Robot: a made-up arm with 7 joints. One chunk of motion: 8 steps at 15 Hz.
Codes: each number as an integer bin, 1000 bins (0 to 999) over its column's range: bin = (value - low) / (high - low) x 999, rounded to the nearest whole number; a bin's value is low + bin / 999 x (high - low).
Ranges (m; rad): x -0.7..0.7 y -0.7..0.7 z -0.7..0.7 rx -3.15..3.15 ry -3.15..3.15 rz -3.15..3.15
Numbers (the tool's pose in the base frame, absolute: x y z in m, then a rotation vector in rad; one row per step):
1: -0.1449 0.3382 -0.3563 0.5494 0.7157 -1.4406
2: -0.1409 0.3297 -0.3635 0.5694 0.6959 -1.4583
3: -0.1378 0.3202 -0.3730 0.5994 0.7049 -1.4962
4: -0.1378 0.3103 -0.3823 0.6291 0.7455 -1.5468
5: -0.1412 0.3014 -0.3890 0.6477 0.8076 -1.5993
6: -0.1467 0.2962 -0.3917 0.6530 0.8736 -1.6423
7: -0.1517 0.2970 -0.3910 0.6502 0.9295 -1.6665
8: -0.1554 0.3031 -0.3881 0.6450 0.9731 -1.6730
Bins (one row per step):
1: 396 741 245 587 613 271
2: 399 735 240 590 610 268
3: 401 728 233 595 611 262
4: 401 721 227 599 618 254
5: 399 715 222 602 628 246
6: 395 711 220 603 638 239
7: 391 711 220 603 647 235
8: 389 716 223 602 654 234

